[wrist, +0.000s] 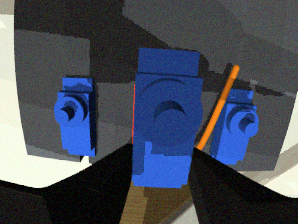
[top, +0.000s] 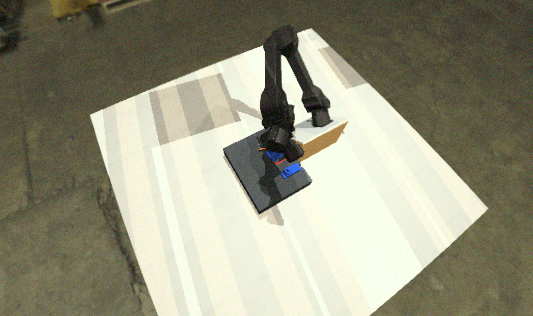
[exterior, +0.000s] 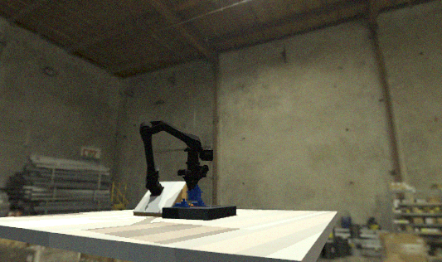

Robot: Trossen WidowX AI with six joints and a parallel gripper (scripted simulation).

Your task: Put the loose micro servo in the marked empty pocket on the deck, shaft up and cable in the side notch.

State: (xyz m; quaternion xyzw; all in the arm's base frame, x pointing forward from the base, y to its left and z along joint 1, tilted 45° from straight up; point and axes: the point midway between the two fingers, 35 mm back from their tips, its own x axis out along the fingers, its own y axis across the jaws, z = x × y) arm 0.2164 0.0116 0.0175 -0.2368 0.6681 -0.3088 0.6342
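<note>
The dark deck lies 100 mm below my gripper tip, 100 mm ahead of it and 10 mm to the right of it.
</note>
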